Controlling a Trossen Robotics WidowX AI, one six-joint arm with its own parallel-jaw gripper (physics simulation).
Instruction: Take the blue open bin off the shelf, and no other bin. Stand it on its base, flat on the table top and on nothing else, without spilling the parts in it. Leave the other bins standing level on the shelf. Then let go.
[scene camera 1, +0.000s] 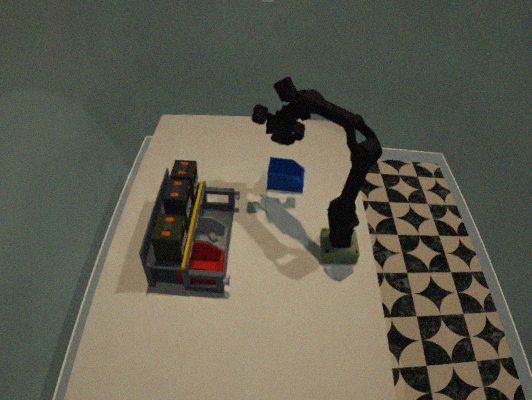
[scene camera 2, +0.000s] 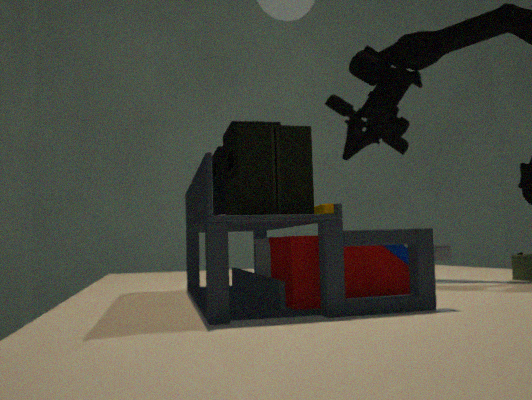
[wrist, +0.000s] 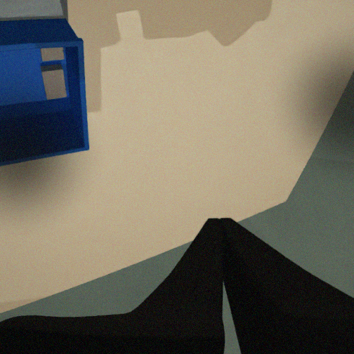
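Pixels of known places: gripper, fingertip midpoint: (scene camera 1: 266, 132) (scene camera 2: 344, 159); arm's base, origin of the base link: (scene camera 1: 340, 240).
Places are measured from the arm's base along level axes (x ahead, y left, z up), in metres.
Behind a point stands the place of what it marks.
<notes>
The blue open bin (scene camera 1: 285, 176) @[y -0.278, x 0.177, z 0.028 m] (wrist: 86, 107) stands on the table top, apart from the shelf, its opening facing up as far as I can tell. Pale patches show inside it; I cannot tell whether they are parts. In scene camera 2 a blue corner (scene camera 2: 398, 252) @[y -0.278, x 0.152, z 0.004 m] shows behind the red bin. My gripper (scene camera 2: 346, 158) @[y -0.302, x 0.254, z 0.201 m] (wrist: 218, 228) is shut and empty, raised above the table and clear of the blue bin. The shelf (scene camera 1: 145, 250) @[y 0.154, x 0.592, z 0.089 m] (scene camera 2: 218, 277) @[y 0.190, x 0.588, z 0.000 m] holds a red bin (scene camera 1: 207, 256) @[y 0.068, x 0.425, z -0.025 m] (scene camera 2: 377, 272) @[y 0.166, x 0.415, z -0.003 m] and a grey bin (scene camera 1: 211, 229) @[y -0.041, x 0.423, z -0.017 m], both looking level.
Three dark boxes with orange marks, one of them a greenish box (scene camera 1: 169, 237) @[y 0.155, x 0.509, z 0.154 m] (scene camera 2: 252, 170) @[y 0.163, x 0.548, z 0.106 m], stand on the shelf's upper deck behind a yellow rail (scene camera 1: 194, 225) @[y 0.023, x 0.471, z 0.066 m] (scene camera 2: 324, 209) @[y 0.190, x 0.481, z 0.063 m]. The arm's green base (scene camera 1: 340, 255) @[y 0.062, x 0.005, z -0.003 m] stands beside a black-and-cream patterned strip (scene camera 1: 434, 292). The table edge shows beyond the fingertips in the wrist view.
</notes>
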